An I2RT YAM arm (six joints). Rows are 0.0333 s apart.
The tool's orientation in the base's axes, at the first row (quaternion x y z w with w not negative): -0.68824 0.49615 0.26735 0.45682
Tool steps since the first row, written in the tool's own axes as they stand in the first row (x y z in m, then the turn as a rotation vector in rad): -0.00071 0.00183 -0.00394 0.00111 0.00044 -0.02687; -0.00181 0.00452 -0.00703 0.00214 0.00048 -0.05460; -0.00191 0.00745 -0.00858 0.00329 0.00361 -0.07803; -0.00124 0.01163 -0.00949 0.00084 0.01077 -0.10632; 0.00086 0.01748 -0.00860 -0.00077 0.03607 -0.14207
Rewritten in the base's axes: -0.00229 -0.00338 0.00165 -0.00230 -0.02455 0.01074; -0.00545 -0.00590 0.00293 -0.00432 -0.04980 0.02207; -0.00834 -0.00751 0.00263 -0.00880 -0.07154 0.03029; -0.01205 -0.00899 0.00096 -0.01875 -0.09640 0.04214; -0.01663 -0.00964 -0.00328 -0.04584 -0.12994 0.04999
